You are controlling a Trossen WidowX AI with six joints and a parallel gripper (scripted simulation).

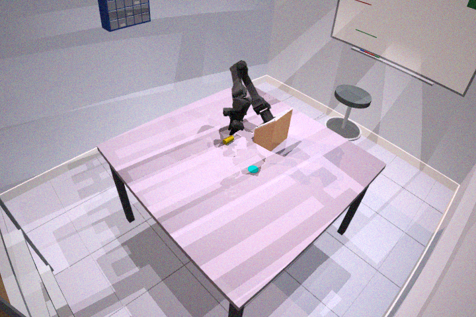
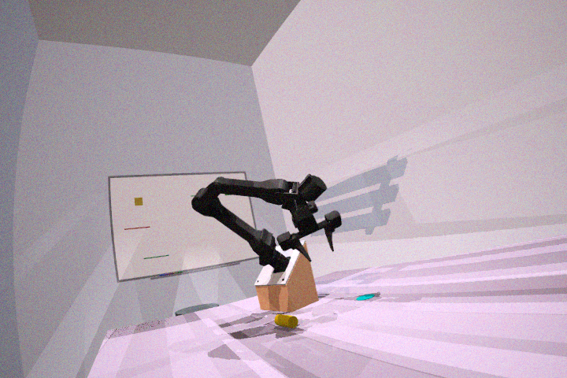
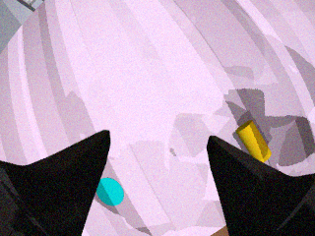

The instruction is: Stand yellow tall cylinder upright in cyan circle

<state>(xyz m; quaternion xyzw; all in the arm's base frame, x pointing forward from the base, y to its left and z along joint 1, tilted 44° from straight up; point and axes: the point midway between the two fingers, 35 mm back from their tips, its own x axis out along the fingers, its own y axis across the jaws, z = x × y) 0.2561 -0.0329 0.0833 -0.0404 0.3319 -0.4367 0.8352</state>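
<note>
My gripper tip is now 160 mm above the yellow tall cylinder, 100 mm past it and 80 mm to the left of it. Round my gripper tip: cyan circle 170 mm to the left, 170 mm below, 10 mm behind.
</note>
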